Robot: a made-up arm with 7 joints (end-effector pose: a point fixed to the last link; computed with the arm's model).
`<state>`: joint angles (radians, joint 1 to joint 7).
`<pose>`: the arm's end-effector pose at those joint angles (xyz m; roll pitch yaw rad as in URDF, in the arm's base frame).
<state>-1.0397 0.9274 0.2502 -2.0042 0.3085 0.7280 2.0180</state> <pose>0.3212 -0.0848 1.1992 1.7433 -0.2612 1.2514</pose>
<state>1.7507 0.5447 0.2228 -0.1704 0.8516 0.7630 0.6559</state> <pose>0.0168 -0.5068 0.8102 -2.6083 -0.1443 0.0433</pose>
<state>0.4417 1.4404 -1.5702 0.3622 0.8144 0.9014 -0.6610</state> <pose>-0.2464 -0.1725 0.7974 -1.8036 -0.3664 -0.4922</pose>
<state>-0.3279 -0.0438 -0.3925 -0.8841 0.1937 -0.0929 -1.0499</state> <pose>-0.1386 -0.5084 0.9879 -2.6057 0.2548 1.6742</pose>
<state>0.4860 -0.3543 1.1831 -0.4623 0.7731 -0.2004 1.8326</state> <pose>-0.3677 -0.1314 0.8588 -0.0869 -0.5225 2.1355</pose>
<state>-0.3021 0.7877 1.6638 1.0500 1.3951 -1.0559 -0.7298</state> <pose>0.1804 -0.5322 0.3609 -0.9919 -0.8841 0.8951</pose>
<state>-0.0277 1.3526 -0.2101 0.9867 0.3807 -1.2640 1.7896</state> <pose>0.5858 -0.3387 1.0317 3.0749 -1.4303 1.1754</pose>
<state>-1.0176 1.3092 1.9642 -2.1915 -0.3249 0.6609 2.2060</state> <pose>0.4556 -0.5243 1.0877 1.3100 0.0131 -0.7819</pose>
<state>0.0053 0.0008 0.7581 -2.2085 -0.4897 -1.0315 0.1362</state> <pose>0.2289 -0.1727 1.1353 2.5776 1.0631 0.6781</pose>
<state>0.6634 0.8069 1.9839 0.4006 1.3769 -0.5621 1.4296</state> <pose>-0.0295 0.1609 0.4055 -0.3630 0.5861 0.8029</pose>
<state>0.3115 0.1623 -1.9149 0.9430 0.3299 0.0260 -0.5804</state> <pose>-0.1121 -0.6260 0.8122 -0.7075 0.2335 0.4269</pose>
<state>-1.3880 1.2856 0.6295 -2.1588 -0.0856 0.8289 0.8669</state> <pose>0.3846 -0.1246 1.1884 2.1876 0.8491 0.3357</pose>
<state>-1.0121 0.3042 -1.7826 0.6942 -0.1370 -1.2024 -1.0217</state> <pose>-0.0023 -0.2009 1.2757 -1.4896 0.7081 -0.5787</pose>
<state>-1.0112 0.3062 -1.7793 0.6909 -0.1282 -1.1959 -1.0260</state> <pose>-0.0039 -0.1968 1.2748 -1.4975 0.6951 -0.5784</pose>
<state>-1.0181 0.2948 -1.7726 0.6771 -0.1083 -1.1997 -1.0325</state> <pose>0.0002 -0.1857 1.2742 -1.5375 0.6863 -0.5875</pose>
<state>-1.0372 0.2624 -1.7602 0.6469 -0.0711 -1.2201 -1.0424</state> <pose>0.0126 -0.1630 1.2729 -1.6283 0.6825 -0.6126</pose>
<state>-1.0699 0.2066 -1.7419 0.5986 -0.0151 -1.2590 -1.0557</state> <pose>0.0328 -0.1268 1.2674 -1.7761 0.6798 -0.6576</pose>
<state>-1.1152 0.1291 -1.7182 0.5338 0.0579 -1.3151 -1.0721</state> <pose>0.0575 -0.0781 1.2529 -1.9752 0.6683 -0.7227</pose>
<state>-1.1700 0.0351 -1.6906 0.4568 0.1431 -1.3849 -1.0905</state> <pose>0.0811 -0.0217 1.2252 -2.2066 0.6376 -0.7986</pose>
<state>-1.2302 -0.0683 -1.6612 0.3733 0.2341 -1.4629 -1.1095</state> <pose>0.0979 0.0347 1.1837 -2.4420 0.5828 -0.8674</pose>
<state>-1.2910 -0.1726 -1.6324 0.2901 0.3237 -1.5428 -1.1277</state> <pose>0.1049 0.0830 1.1334 -2.6553 0.5102 -0.9137</pose>
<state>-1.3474 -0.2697 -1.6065 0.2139 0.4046 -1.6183 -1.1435</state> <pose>0.1033 0.1182 1.0825 -2.8319 0.4341 -0.9343</pose>
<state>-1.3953 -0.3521 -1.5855 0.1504 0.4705 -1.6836 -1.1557</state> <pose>0.0970 0.1401 1.0389 -2.9668 0.3677 -0.9365</pose>
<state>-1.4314 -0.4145 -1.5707 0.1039 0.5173 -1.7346 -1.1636</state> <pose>0.0905 0.1518 1.0070 -3.0606 0.3190 -0.9323</pose>
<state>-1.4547 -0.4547 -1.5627 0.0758 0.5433 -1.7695 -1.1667</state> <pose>0.0872 0.1571 0.9881 -3.1170 0.2896 -0.9319</pose>
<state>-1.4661 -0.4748 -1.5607 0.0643 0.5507 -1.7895 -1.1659</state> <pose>0.0879 0.1588 0.9804 3.1406 0.2772 -0.9392</pose>
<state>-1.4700 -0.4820 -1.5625 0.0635 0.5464 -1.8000 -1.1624</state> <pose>0.0917 0.1587 0.9796 3.1332 0.2752 -0.9531</pose>
